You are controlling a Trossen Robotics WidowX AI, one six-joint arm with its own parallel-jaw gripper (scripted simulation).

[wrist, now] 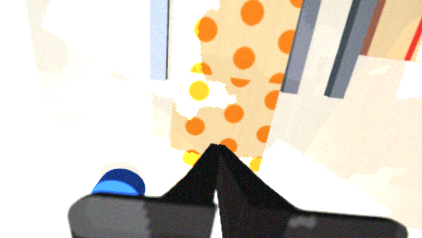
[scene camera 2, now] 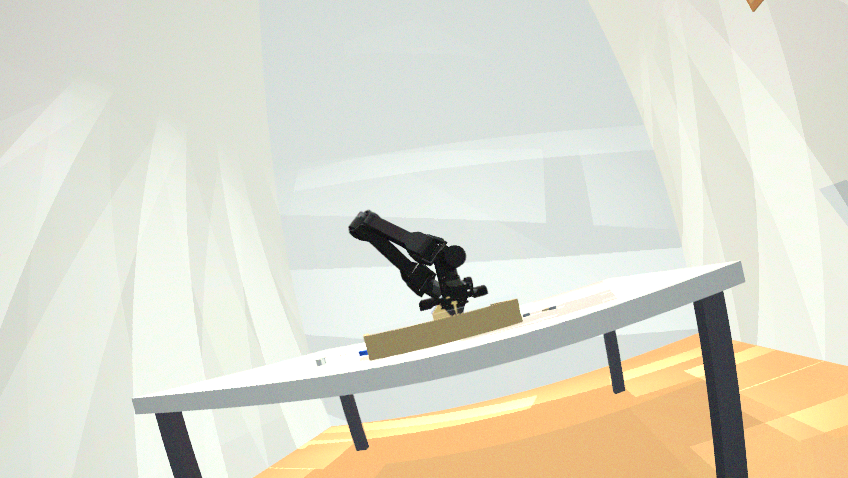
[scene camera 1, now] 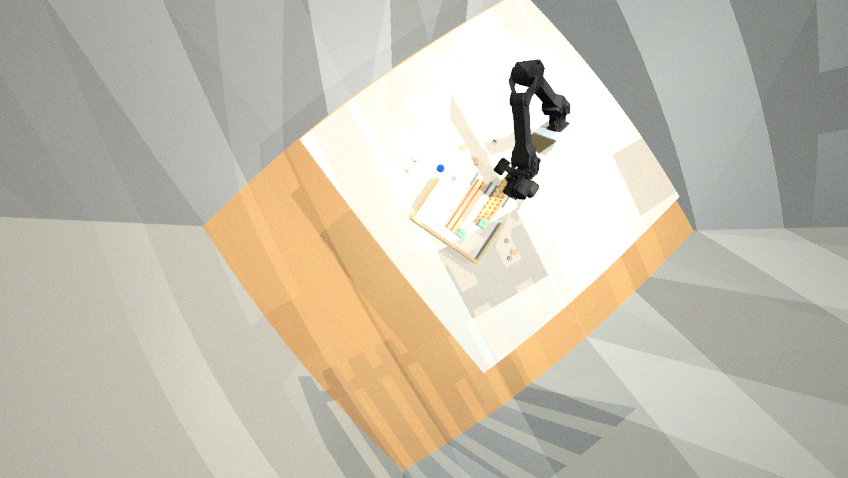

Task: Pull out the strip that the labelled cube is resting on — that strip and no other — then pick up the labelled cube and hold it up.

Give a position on a blue knob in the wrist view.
117,180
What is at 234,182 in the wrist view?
My gripper.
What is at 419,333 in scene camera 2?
A shallow wooden tray.
